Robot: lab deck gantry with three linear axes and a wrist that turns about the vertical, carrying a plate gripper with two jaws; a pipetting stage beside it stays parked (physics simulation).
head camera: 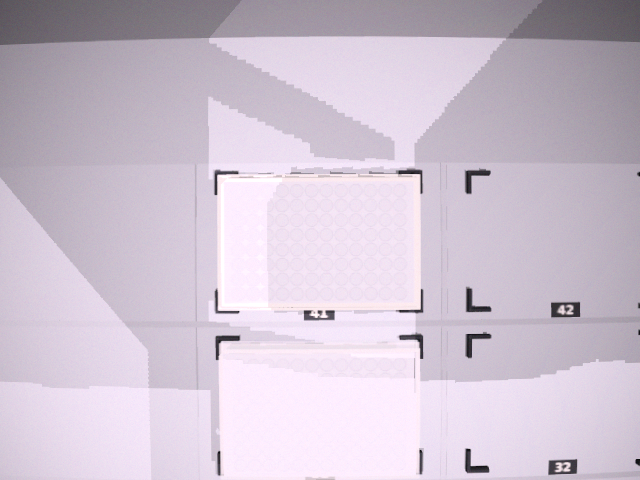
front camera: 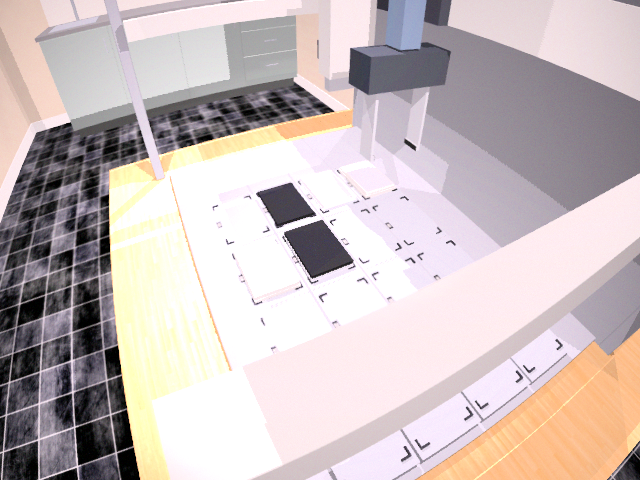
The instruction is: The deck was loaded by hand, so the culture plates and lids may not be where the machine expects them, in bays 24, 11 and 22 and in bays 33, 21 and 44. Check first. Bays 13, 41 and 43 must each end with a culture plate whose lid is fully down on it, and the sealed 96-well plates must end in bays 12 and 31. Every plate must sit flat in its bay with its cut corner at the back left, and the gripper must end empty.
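Seen in the pictures: gripper, fingertip midpoint: point(front camera: 390, 151); robot's base, link origin: point(front camera: 213, 207).
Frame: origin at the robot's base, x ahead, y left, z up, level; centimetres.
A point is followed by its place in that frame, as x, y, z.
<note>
My gripper point(front camera: 391, 151) @(19.4, 32.0, 16.0) is raised above the far end of the deck, behind bay 41, with its jaws apart and empty. A pale plate point(front camera: 368, 178) @(7.8, 36.0, 1.4) point(head camera: 318, 242) @(6.4, 36.4, 1.4) lies within the corner marks of bay 41, wells showing through its top; its lid seating and cut corner are unclear. A pale plate point(front camera: 328, 190) @(7.9, 25.1, 1.4) point(head camera: 318, 413) @(6.3, 25.8, 1.4) lies in the bay just in front, its top bright with a faint row of wells. Two black-topped plates point(front camera: 285, 204) @(7.5, 14.7, 0.8) point(front camera: 318, 249) @(23.8, 14.7, 1.7) lie towards the middle. A thick pale plate point(front camera: 266, 271) @(24.4, 4.0, 1.4) lies at the left. Glare hides whether other bays hold clear plates.
Bays 42 point(head camera: 547, 242) @(21.5, 36.3, 0.0) and 32 point(head camera: 542, 408) @(21.3, 25.2, 0.0) show bare surface between corner marks. A wide pale beam point(front camera: 439, 351) @(62.8, -0.5, 40.0) crosses the front view and hides part of the deck. A thin upright post point(front camera: 139, 111) @(-20.7, -10.5, 18.9) stands at the far left corner.
</note>
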